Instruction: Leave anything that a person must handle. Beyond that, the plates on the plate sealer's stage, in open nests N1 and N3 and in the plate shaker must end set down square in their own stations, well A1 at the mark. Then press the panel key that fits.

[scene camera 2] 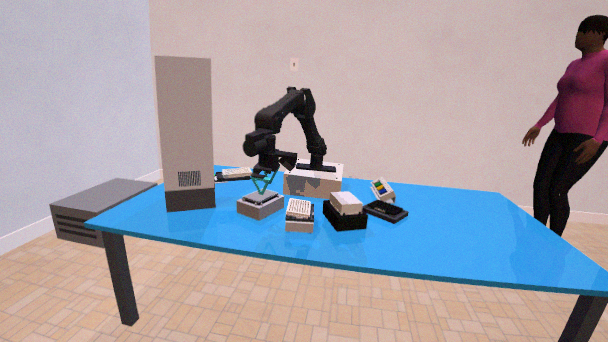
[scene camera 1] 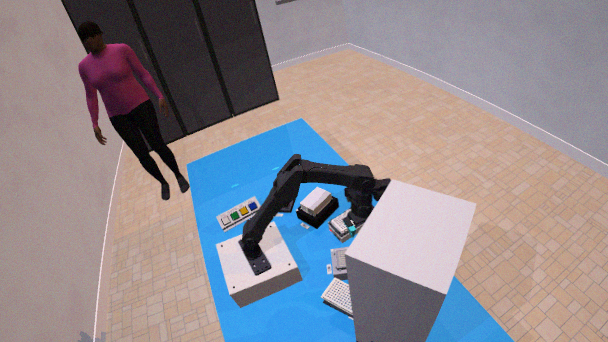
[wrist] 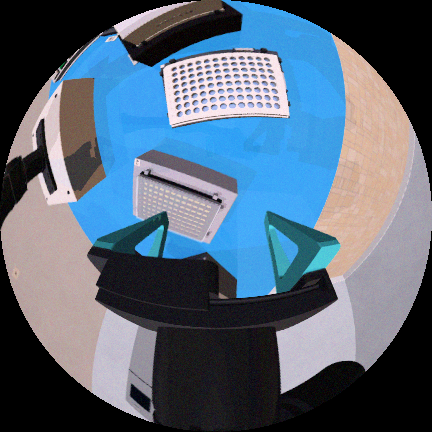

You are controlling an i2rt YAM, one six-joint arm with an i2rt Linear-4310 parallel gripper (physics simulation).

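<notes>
My gripper is open and empty, low over a grey block station. On that block lies a plate with pale wells; in the wrist view it is turned relative to the fingers. A white many-welled plate appears tilted on a small light station. A tall white plate or stack sits in a black nest, seemingly not flush. Another white plate lies on a dark base. Station labels are unreadable.
A tall grey cabinet stands beside the stations and hides parts in scene camera 1. A flat black unit stands near the key panel. A person stands at the table's far end.
</notes>
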